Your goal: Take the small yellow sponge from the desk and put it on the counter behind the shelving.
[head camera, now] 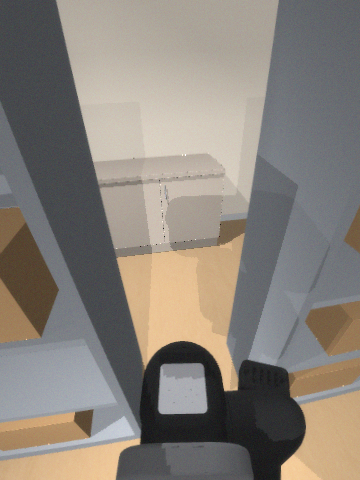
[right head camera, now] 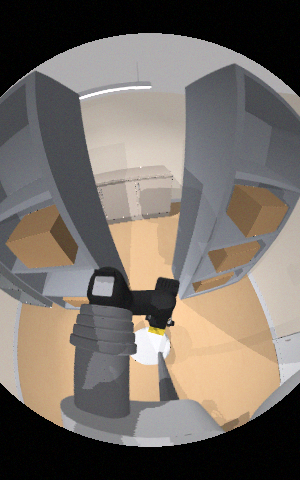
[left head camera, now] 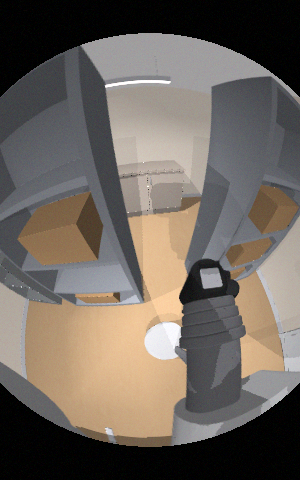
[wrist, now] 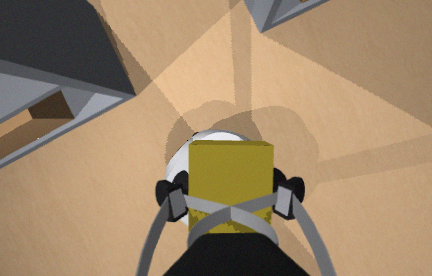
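Seen in the pictures: gripper, fingertip midpoint: (wrist: 228, 185); robot's base, link origin: (right head camera: 149, 344) (left head camera: 164, 339).
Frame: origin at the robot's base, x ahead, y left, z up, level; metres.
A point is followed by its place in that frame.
Observation:
The yellow sponge (wrist: 231, 172) {y -0.094, x 0.187, z 0.987 m} (right head camera: 156, 331) {y -0.075, x 0.119, z 0.987 m} is held between the two fingertips of my gripper (wrist: 228, 185) {y -0.087, x 0.167, z 0.938 m} (right head camera: 160, 324) {y -0.087, x 0.167, z 0.938 m}, which is shut on it above the floor. In the head camera view the sponge is hidden and part of the wrist shows at the bottom. The counter (head camera: 165, 166) {y 0.139, x 2.250, z 0.882 m} (left head camera: 155, 167) {y 0.046, x 2.165, z 0.882 m} (right head camera: 137, 175) {y 0.132, x 2.054, z 0.882 m} is a low pale cabinet with two doors against the far wall, seen through the gap between two tall grey shelf units. Its top surface shows from above. The desk does not show in these views.
The left shelf unit (head camera: 75, 200) {y 0.263, x 0.615, z 1.294 m} (left head camera: 107, 165) {y 0.264, x 0.623, z 1.390 m} (right head camera: 70, 165) {y 0.262, x 0.607, z 1.453 m} and the right shelf unit (head camera: 265, 200) {y -0.317, x 0.864, z 1.158 m} (left head camera: 225, 130) {y -0.324, x 0.823, z 1.558 m} (right head camera: 200, 135) {y -0.329, x 0.785, z 1.530 m} stand on both sides of the gap ahead, with brown boxes inside. A round white base part (left head camera: 162, 341) {y 0.028, x -0.006, z 0.187 m} (right head camera: 150, 350) {y -0.019, x -0.046, z 0.187 m} is below the arm.

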